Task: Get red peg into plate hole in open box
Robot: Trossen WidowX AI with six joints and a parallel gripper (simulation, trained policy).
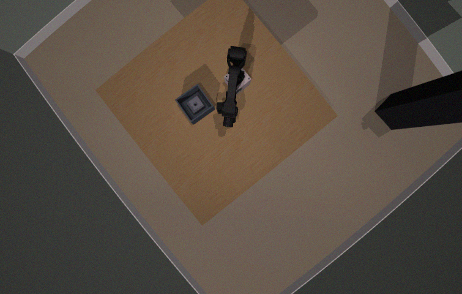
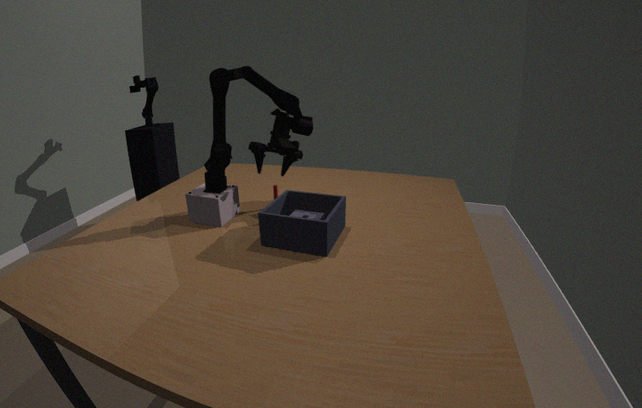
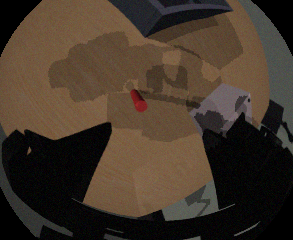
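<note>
My gripper tip is now 80 mm above the red peg and 10 mm short of it. From my gripper tip the other things lie so: grey plate 200 mm to the right, 160 mm ahead, 70 mm below; dark blue box 200 mm to the right, 160 mm ahead, 90 mm below.
</note>
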